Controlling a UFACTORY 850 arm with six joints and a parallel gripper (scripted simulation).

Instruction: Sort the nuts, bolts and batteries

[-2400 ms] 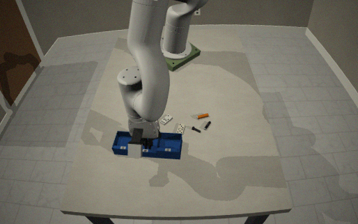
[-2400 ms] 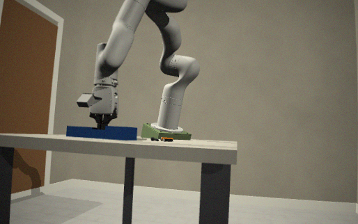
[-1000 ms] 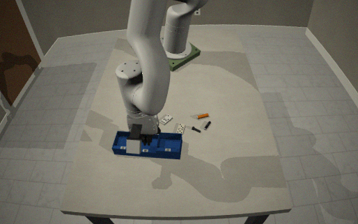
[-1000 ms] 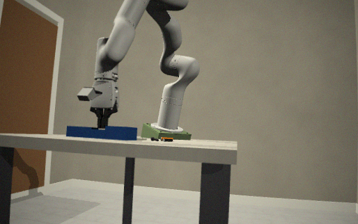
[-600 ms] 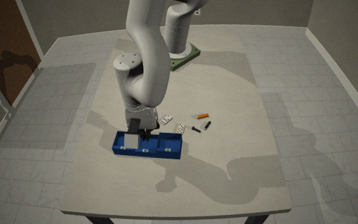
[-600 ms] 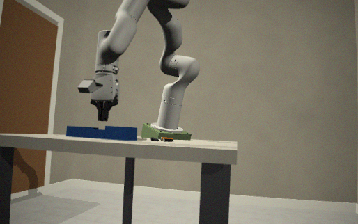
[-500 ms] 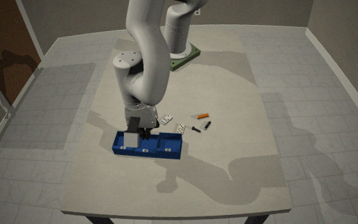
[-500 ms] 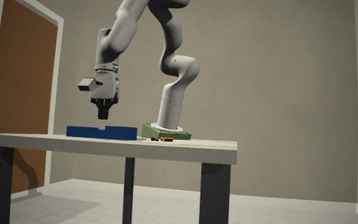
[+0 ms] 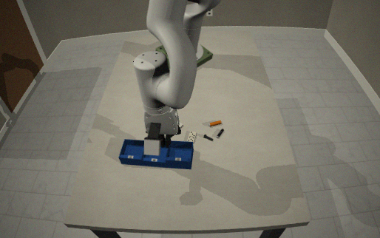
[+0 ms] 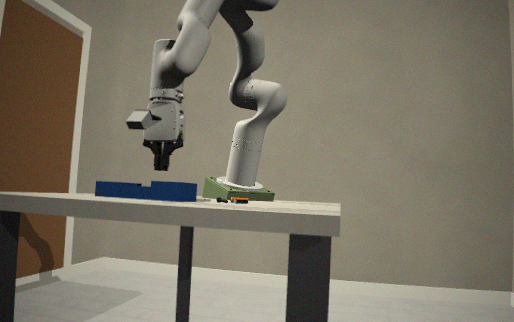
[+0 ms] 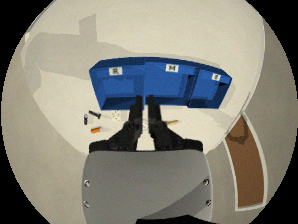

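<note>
Right now the orange battery is 140 mm behind my hand, 180 mm to the left of it and 90 mm below it. From my hand the other things lie so: blue bin: 40 mm to the right, 70 mm below; then tan bolt: 140 mm behind, 50 mm to the right, 90 mm below; then domino: 140 mm behind, 30 mm to the left, 90 mm below.
</note>
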